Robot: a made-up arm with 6 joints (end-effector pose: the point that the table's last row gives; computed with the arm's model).
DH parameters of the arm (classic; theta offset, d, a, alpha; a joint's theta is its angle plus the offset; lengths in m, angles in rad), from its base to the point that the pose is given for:
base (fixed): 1.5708 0.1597 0 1.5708
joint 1: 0 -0.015 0.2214 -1.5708
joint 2: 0.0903 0 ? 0
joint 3: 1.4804 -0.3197 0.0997 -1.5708
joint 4: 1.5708 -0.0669 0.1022 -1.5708
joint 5: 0 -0.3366 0.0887 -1.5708
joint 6: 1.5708 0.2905 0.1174 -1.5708
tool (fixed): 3.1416 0.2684 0 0
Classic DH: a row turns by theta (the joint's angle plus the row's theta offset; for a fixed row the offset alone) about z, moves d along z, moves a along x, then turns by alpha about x.
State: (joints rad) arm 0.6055 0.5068 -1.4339 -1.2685 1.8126 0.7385
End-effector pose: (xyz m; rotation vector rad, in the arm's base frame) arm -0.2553 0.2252 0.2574 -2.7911 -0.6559 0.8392
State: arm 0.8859 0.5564 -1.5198 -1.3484 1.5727 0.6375
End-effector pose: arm -0.1787 0.1500 0.3216 -2.4994 -1.0441 0.7577
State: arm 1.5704 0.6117 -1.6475 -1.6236 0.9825 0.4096
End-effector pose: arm 0.0468 -0.0038 0.3529 -1.8268 -1.7245 0.0077
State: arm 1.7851 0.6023 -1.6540 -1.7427 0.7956 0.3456
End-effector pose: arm 0.1209 -0.0304 0.3522 -1.6325 -1.7921 -0.3637
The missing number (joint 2, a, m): 0.1164
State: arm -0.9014 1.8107 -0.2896 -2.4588 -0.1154 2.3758
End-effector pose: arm -0.4700 -0.0511 0.1951 0.4697 -0.3820 1.4531
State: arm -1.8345 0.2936 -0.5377 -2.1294 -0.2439 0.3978
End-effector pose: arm 0.1375 -0.2229 -0.4956 -0.6176 1.7193 -1.9927
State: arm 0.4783 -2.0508 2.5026 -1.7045 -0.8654 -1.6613
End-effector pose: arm -0.3821 -0.1205 0.4704 0.4957 -0.2517 1.3047
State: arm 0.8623 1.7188 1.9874 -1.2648 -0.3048 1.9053
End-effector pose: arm 0.3441 0.3393 0.0128 -2.0131 -0.9395 -0.4328
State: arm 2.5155 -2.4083 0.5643 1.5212 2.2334 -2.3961
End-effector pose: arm 0.3677 -0.0151 1.0766 0.8886 0.4876 2.3561
